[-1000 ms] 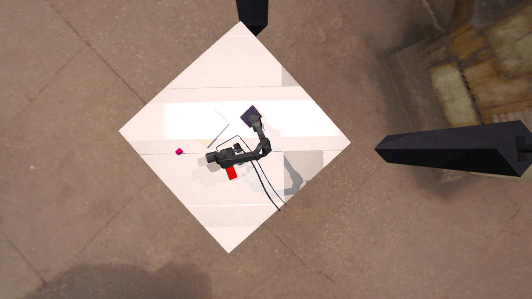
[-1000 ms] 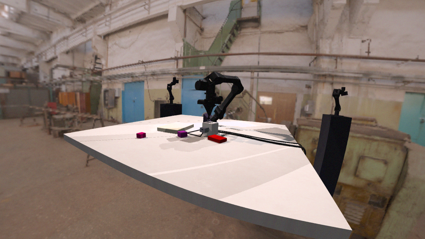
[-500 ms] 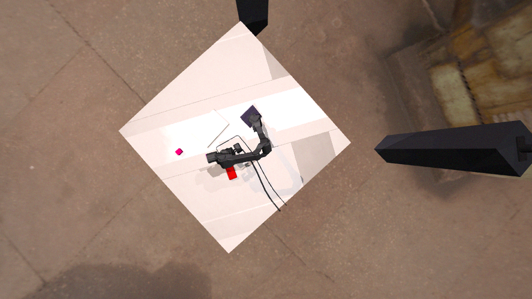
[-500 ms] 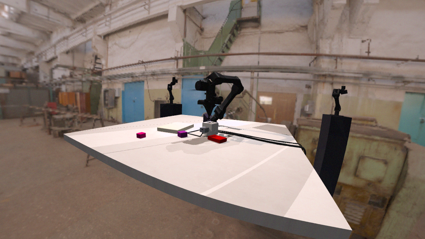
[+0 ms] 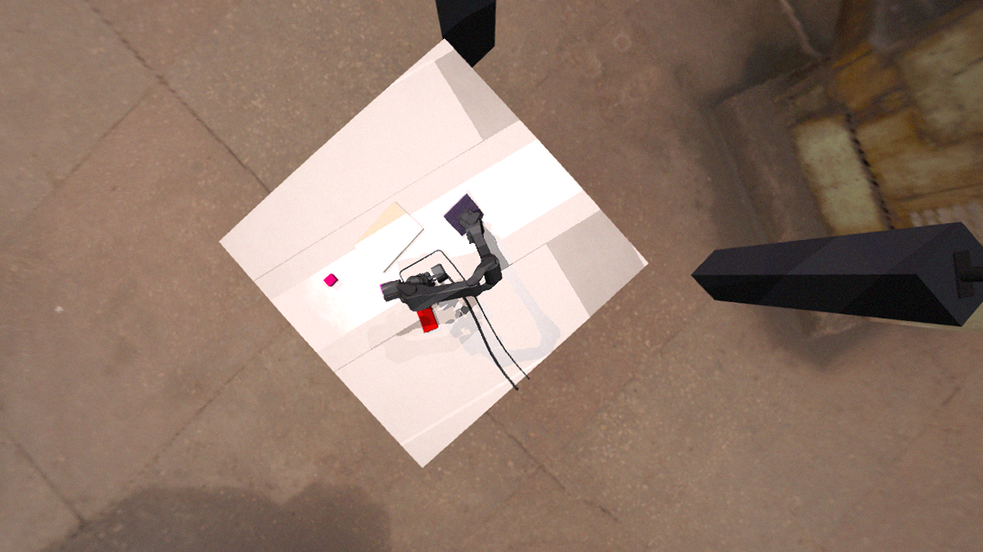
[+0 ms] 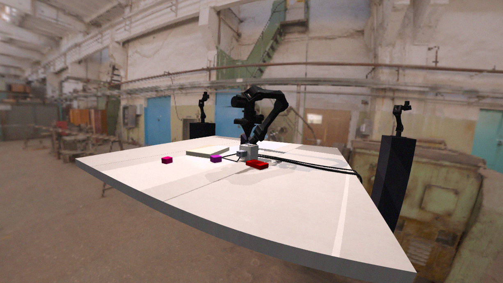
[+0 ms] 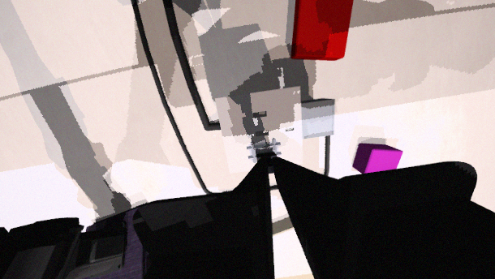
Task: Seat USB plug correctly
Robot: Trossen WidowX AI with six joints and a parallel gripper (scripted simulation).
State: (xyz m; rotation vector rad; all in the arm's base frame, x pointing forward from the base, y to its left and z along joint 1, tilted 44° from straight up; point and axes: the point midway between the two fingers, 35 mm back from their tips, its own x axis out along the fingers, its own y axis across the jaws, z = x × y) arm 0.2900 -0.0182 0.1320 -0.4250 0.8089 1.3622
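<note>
My gripper tip is now 2 cm above the dark USB plug. The rest, counted from my gripper tip: purple block 15 cm ahead, 11 cm to the right, 10 cm below; USB socket 1 cm to the right, 5 cm below; red block 12 cm ahead, 10 cm to the left, 11 cm below.
</note>
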